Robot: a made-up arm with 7 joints.
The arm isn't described. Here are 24 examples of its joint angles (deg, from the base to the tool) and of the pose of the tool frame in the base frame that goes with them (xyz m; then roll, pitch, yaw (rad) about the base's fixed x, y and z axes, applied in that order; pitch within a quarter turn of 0, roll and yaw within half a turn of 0).
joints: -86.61 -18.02 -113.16 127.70 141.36 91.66 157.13
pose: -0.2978 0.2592 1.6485 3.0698 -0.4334 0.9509
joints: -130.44 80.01 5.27 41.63 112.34 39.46 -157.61
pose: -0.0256 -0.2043 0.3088 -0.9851 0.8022 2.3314
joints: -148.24 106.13 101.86 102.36 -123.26 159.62 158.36
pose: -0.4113 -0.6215 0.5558 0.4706 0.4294 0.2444
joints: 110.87 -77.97 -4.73 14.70 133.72 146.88 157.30
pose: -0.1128 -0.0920 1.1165 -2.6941 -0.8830 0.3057
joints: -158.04 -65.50 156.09 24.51 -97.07 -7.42 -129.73
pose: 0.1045 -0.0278 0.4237 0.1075 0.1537 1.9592
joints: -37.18 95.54 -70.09 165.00 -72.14 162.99 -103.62
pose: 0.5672 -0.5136 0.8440 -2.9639 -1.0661 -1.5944
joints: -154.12 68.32 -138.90 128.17 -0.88 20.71 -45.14
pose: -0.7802 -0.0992 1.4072 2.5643 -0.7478 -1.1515
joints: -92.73 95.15 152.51 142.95 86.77 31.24 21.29
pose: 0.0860 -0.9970 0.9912 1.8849 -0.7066 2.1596
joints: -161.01 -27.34 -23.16 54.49 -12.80 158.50 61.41
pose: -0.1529 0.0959 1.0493 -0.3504 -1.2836 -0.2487
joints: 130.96 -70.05 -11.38 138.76 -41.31 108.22 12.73
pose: 0.5272 -0.3355 1.3154 1.0156 1.2216 0.0428
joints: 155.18 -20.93 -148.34 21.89 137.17 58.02 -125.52
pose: 0.3429 0.1264 0.6141 -0.6524 1.2674 -2.3118
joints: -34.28 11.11 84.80 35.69 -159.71 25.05 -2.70
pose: 0.2687 0.3968 0.7764 -1.3076 -0.6960 1.6909
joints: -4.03 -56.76 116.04 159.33 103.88 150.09 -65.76
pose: -0.7740 -0.0115 1.0602 -0.3783 0.9424 2.5094
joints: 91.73 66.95 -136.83 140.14 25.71 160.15 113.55
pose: 0.1600 0.5618 1.1732 -0.2742 0.8177 1.8745
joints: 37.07 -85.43 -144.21 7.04 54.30 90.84 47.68
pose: 0.1596 -0.0315 0.7696 2.2526 -0.2974 -2.7504
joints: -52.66 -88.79 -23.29 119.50 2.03 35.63 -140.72
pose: -0.5991 0.5040 1.2378 2.1907 -0.3055 1.9847
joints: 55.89 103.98 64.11 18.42 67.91 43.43 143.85
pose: -0.3109 0.0883 0.7618 1.8105 -0.0056 2.2446
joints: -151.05 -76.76 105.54 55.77 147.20 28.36 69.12
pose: 0.4402 -0.3875 0.6126 -1.6294 0.1515 0.4567
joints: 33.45 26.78 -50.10 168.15 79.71 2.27 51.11
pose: 0.3818 0.2058 1.6879 2.9062 0.4624 1.0014
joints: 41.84 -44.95 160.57 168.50 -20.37 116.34 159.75
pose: -0.6000 -0.3464 1.2631 -0.9596 0.5394 -1.5442
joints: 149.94 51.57 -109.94 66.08 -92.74 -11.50 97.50
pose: 0.1018 0.5810 1.0736 0.7823 -0.1842 -0.8232
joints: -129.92 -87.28 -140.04 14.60 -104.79 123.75 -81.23
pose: -0.0021 0.0530 0.4210 -0.5921 1.0786 -2.9962
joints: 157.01 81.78 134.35 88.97 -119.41 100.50 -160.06
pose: -0.7424 -0.2104 1.1256 -1.4485 -0.0902 -1.4716
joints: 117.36 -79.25 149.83 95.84 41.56 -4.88 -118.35
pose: 0.0193 -0.7858 0.4302 -0.8082 -0.5773 -1.8199
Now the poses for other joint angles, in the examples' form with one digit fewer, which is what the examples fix.
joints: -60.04 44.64 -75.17 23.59 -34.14 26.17 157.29
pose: -0.284 -0.165 0.676 0.186 0.833 0.047
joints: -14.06 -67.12 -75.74 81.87 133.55 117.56 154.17
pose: -0.528 -0.283 1.238 -3.082 0.208 -3.080
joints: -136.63 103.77 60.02 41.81 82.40 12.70 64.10
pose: 0.277 -0.303 0.531 0.939 -1.072 -1.472
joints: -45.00 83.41 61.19 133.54 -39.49 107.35 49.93
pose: 0.740 -0.353 0.585 -1.167 -0.393 -2.941
